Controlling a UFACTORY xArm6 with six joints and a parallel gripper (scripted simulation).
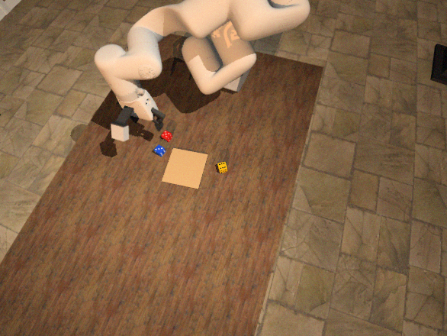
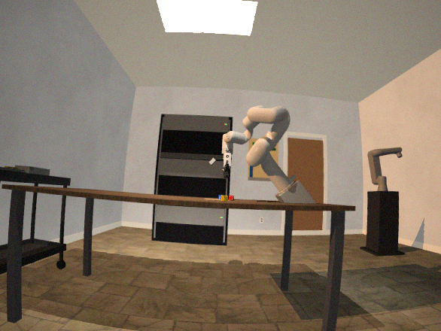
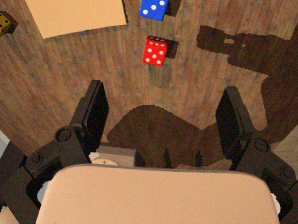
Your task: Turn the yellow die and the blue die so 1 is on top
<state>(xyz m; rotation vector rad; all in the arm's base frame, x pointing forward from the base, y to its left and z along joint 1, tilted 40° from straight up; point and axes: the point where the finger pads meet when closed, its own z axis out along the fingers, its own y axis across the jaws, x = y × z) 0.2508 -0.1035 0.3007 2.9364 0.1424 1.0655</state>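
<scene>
Right now my hand is 15 cm above the blue die, 3 cm short of it and 2 cm to the right of it. From my hand the other things lie so: yellow die 27 cm to the left, 15 cm below, 1 cm behind; red die 15 cm below, 4 cm behind, 1 cm to the left; tan mat 16 cm below, 14 cm to the left, 4 cm ahead.
</scene>
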